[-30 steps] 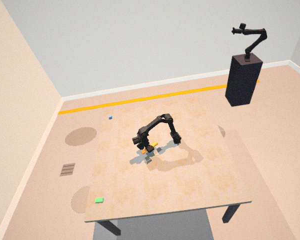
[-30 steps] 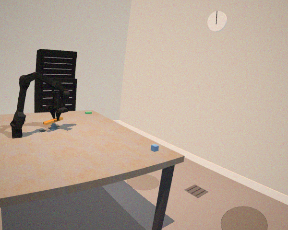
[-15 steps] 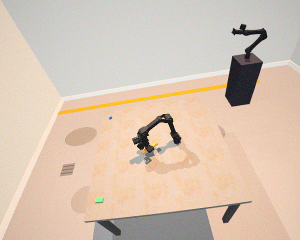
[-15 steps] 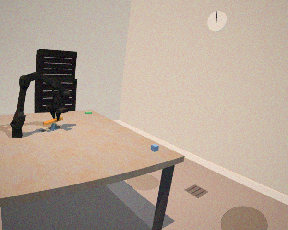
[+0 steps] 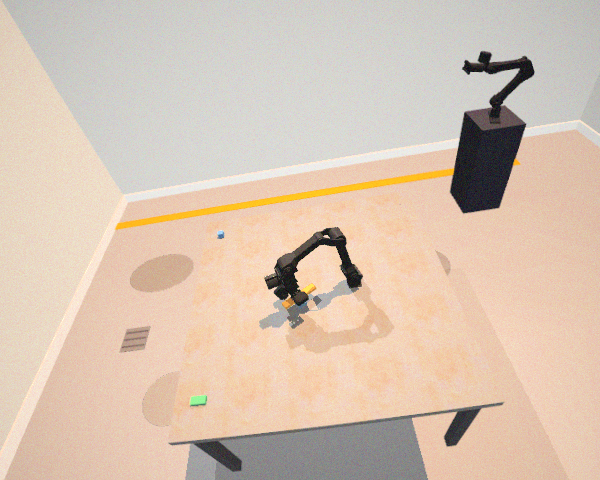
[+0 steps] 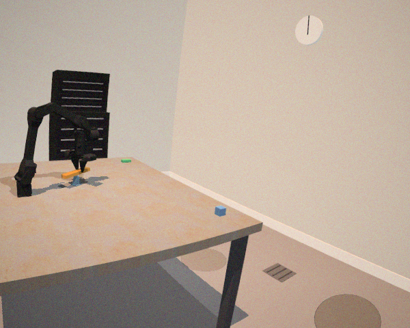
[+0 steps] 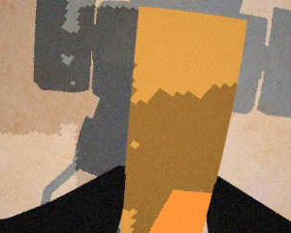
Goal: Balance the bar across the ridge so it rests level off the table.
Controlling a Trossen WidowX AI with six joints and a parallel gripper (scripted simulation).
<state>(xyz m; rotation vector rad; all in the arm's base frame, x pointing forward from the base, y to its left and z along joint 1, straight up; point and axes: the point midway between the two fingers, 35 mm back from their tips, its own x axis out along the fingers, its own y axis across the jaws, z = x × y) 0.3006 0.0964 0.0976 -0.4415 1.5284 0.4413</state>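
The orange bar lies 2 cm behind my gripper tip and 1 cm to the right of it. The rest, counted from my gripper tip: flat green block 44 cm ahead, 40 cm to the left, 5 cm below; then blue cube 60 cm to the right, 44 cm ahead, 5 cm below.
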